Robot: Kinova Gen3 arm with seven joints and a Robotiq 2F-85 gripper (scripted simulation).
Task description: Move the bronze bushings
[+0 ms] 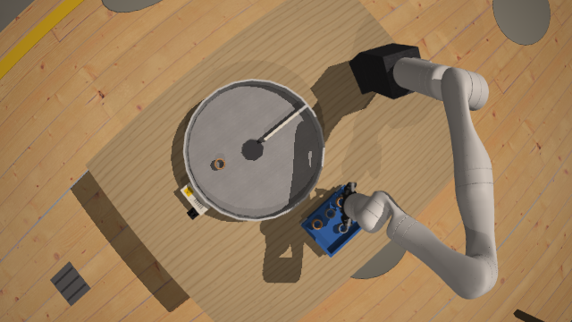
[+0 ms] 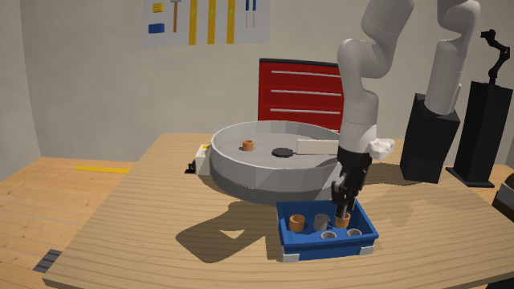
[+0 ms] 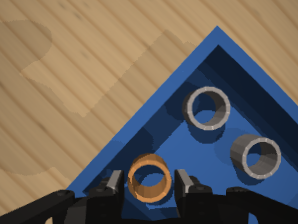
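The blue crate lies 5 cm ahead of my hand, 4 cm to the left of it and 3 cm below it. The rest, counted from my hand: grey turntable disc 16 cm ahead, 28 cm to the right.
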